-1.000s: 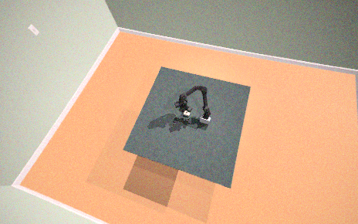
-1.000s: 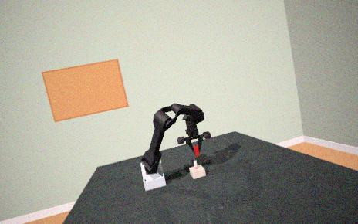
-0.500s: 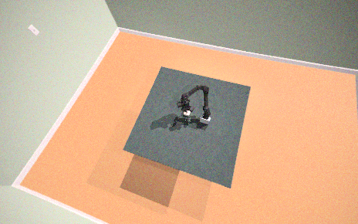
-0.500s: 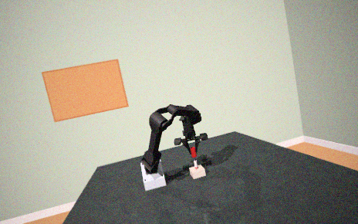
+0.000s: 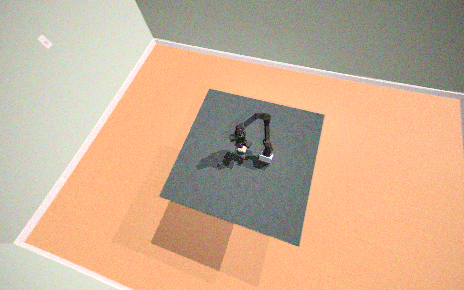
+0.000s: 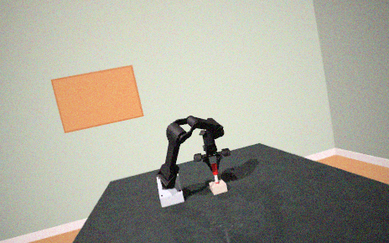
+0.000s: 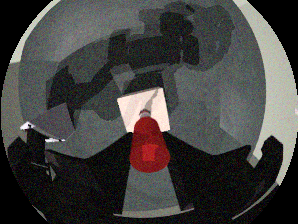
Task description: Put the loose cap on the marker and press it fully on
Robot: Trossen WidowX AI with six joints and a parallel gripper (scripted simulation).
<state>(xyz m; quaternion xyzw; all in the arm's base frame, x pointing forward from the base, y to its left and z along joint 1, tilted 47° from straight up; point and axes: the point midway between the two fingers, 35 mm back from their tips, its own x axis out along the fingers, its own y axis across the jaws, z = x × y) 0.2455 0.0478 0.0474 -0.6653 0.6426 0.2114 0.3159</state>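
My gripper tip is 9 cm above the pale holder block. From my gripper tip the other things lie so: red cap 1 cm above.
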